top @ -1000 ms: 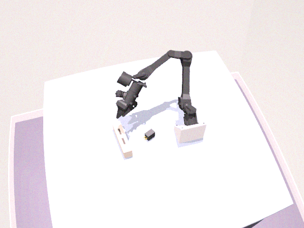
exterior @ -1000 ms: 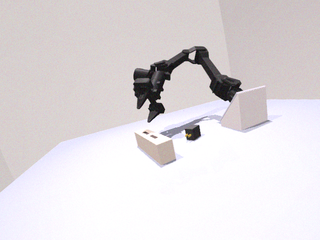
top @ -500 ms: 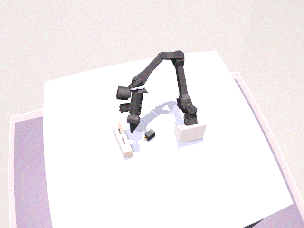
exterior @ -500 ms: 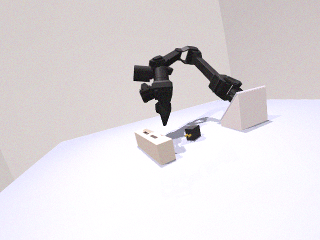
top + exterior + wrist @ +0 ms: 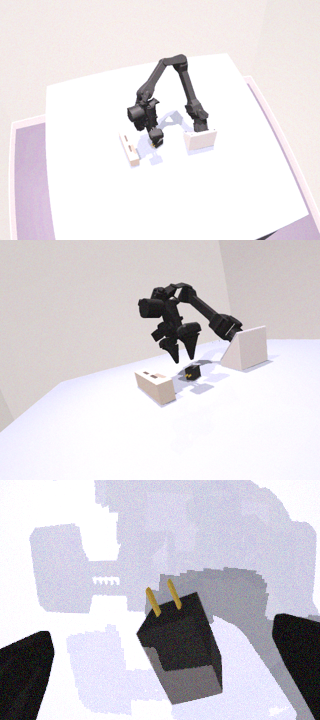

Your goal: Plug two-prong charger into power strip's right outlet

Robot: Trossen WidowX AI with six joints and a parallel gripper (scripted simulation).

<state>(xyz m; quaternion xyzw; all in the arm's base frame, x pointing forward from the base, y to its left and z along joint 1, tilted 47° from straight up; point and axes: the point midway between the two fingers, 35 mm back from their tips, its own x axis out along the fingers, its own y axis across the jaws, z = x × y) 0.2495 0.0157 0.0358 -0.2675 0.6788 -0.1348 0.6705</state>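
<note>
Now: the black two-prong charger 2 cm behind my gripper tip and 5 cm below it.
</note>
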